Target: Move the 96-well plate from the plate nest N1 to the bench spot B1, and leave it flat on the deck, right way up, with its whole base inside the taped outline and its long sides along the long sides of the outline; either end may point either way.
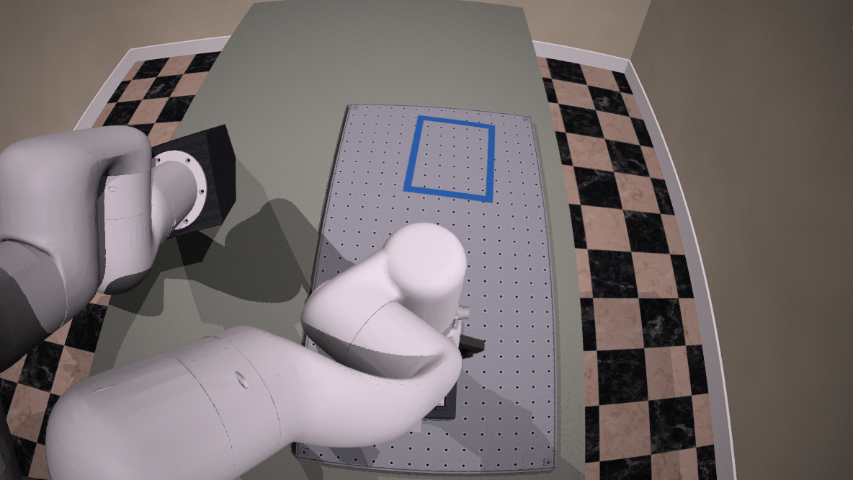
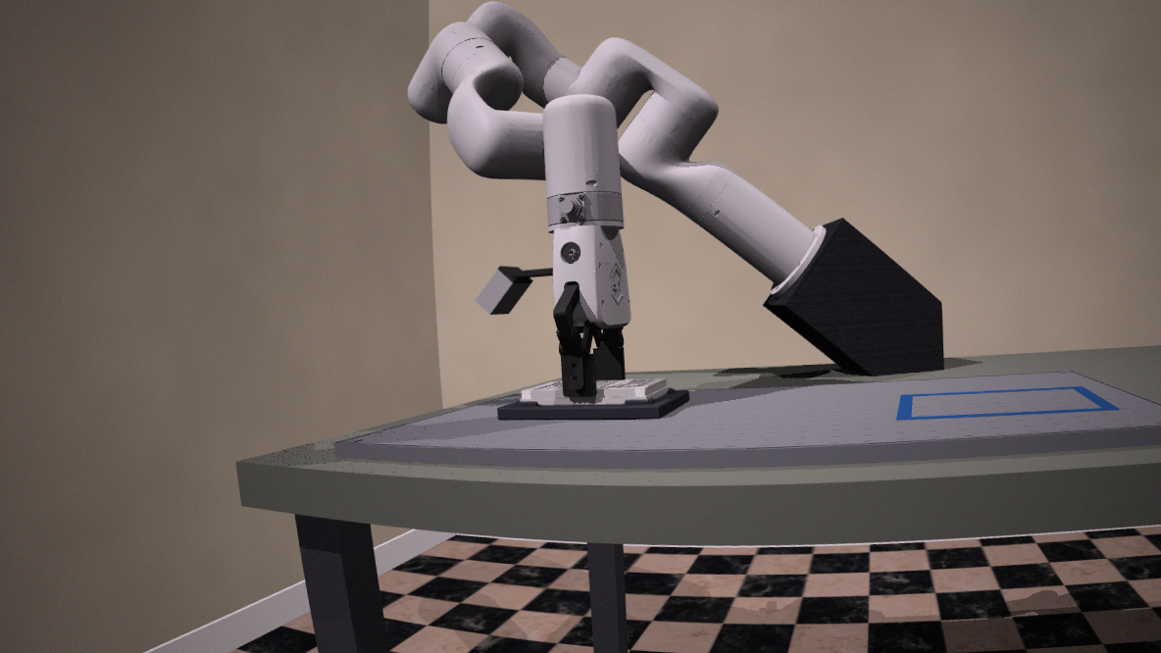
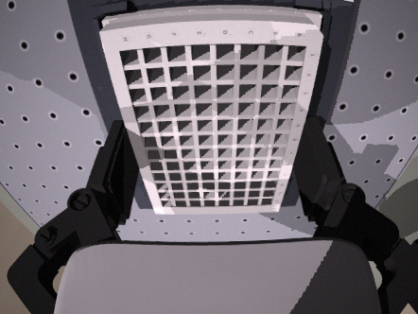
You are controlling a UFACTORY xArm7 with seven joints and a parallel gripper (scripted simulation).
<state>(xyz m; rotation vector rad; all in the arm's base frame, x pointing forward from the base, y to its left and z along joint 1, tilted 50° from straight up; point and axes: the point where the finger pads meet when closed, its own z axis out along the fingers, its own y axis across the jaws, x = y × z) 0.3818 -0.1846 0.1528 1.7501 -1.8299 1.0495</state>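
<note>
The dark plate nest lies 2 cm below my hand. The rest, counted from my hand: white 96-well plate (1 cm below).
</note>
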